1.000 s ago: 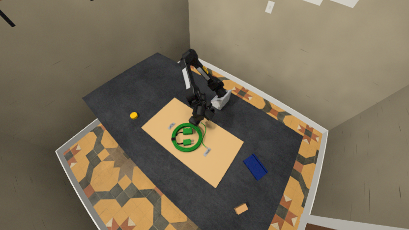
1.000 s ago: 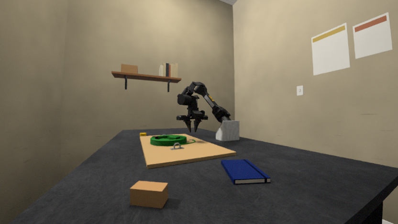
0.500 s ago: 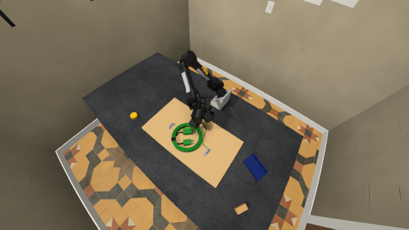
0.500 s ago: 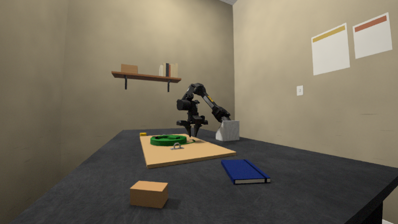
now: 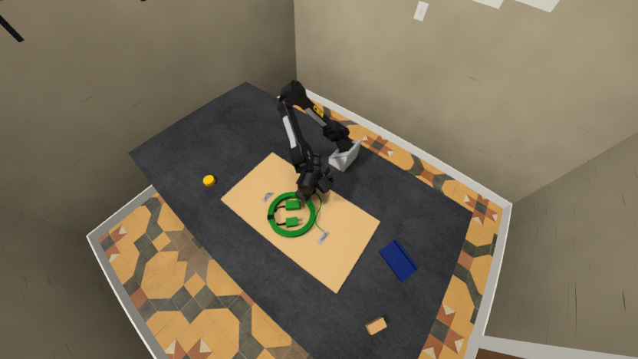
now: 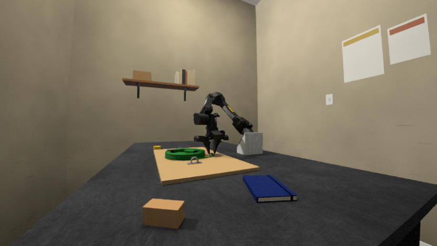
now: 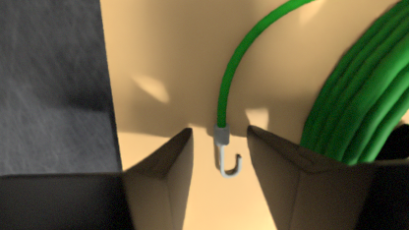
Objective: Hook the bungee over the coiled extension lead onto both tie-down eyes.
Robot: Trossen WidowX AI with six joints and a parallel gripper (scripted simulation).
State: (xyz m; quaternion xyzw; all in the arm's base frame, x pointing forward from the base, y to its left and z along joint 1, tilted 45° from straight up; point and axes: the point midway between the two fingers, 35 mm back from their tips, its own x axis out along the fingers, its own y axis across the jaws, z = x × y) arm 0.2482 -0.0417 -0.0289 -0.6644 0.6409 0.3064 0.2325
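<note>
Right now the extension lead is 150 mm ahead of my hand and 20 mm below it. The rest, counted from my hand: tan block: 490 mm to the left, 280 mm ahead, 30 mm below; yellow puck: 420 mm to the right, 270 mm ahead, 40 mm below.
</note>
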